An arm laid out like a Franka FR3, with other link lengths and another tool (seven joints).
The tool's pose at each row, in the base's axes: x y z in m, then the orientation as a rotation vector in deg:
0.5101, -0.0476, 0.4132, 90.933, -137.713, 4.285
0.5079, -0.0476, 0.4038, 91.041, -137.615, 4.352
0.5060, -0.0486, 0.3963, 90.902, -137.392, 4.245
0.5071, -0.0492, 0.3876, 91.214, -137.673, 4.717
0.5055, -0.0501, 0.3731, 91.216, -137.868, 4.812
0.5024, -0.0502, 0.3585, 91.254, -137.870, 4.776
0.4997, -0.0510, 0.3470, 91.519, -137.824, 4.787
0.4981, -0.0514, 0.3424, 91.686, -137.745, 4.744
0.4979, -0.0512, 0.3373, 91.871, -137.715, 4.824
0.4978, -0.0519, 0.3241, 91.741, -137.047, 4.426
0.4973, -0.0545, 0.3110, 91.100, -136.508, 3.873
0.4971, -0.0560, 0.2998, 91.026, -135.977, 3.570
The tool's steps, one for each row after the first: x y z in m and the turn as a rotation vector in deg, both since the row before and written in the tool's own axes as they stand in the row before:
-0.0015, 0.0011, 0.0095, 0.039, 0.048, -0.093
-0.0002, 0.0006, 0.0078, -0.203, 0.184, -0.021
-0.0020, -0.0021, 0.0083, 0.502, -0.171, -0.019
-0.0021, -0.0003, 0.0145, 0.134, -0.108, 0.085
-0.0023, 0.0015, 0.0147, -0.006, -0.031, -0.023
-0.0011, 0.0011, 0.0117, 0.085, -0.080, -0.164
-0.0002, 0.0009, 0.0048, 0.004, -0.032, -0.128
-0.0013, -0.0002, 0.0049, 0.102, -0.032, -0.107
-0.0025, -0.0014, 0.0129, -0.548, 0.395, -0.231
-0.0007, -0.0019, 0.0132, -0.777, 0.468, 0.090
-0.0014, -0.0017, 0.0111, -0.417, 0.305, -0.199

